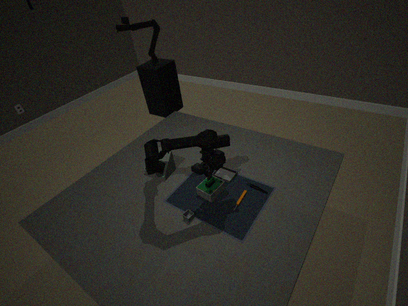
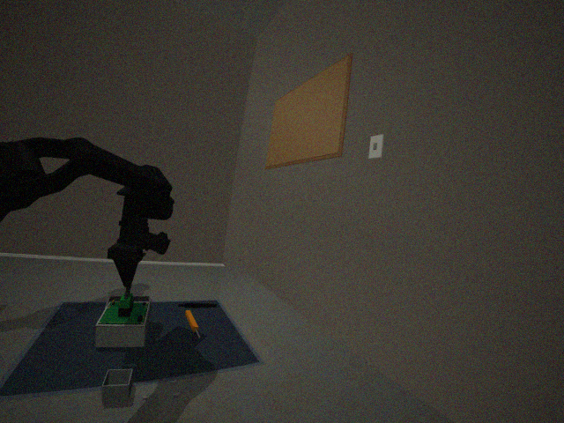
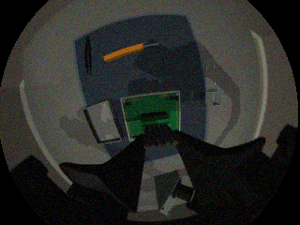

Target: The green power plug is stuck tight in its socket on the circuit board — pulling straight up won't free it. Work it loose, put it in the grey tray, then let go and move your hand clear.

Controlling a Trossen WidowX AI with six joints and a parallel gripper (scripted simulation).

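My gripper tip is now 30 mm above the green power plug. Also, from my gripper tip: blue mat: 120 mm below, 50 mm ahead.
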